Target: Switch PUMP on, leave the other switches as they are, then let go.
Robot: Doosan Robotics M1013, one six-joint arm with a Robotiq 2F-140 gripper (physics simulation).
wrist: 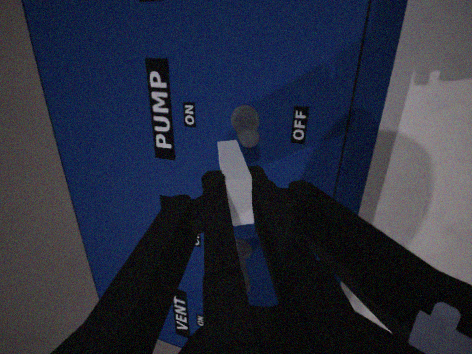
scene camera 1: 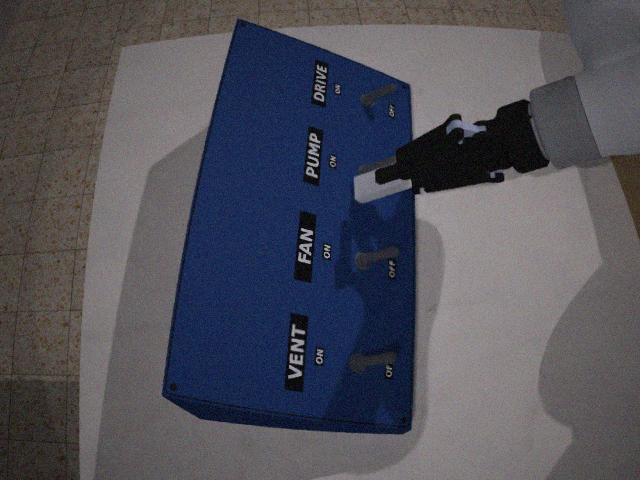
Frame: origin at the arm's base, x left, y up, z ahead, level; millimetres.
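Where they show: gripper, fingertip midpoint: (wrist: 228, 159) (scene camera 1: 357, 190).
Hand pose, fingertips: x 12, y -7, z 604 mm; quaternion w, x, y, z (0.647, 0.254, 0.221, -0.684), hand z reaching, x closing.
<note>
After its pixels a point has its place.
The PUMP switch lever (scene camera 1: 376, 164) {x -16, y 6, z 580 mm} (wrist: 245, 120) {x -22, y 4, z 573 mm} is grey. In the scene view it is partly hidden behind the fingertips, and the part that shows leans toward the OFF side; in the wrist view it is seen nearly end-on, between its ON and OFF labels. My gripper (scene camera 1: 368, 189) {x 12, y -7, z 604 mm} (wrist: 228, 159) {x 12, y -7, z 604 mm} is shut and empty, its pale fingertips low over the panel, right beside the PUMP lever on the FAN side. Whether they touch the lever cannot be told. The DRIVE lever (scene camera 1: 378, 95) {x -131, y 4, z 567 mm}, FAN lever (scene camera 1: 377, 257) {x 107, y 7, z 588 mm} and VENT lever (scene camera 1: 373, 360) {x 224, y 9, z 599 mm} lean toward OFF.
The blue switch box (scene camera 1: 248, 217) {x 75, y 46, z 727 mm} (wrist: 100, 165) {x 28, y 49, z 730 mm} stands tilted on a pale table top (scene camera 1: 496, 248) {x 47, y -108, z 399 mm}. The FAN lever (wrist: 243, 248) {x 97, y -12, z 596 mm} partly shows behind the fingers in the wrist view. The arm reaches in from the right, and its shadow falls across the FAN and VENT switches.
</note>
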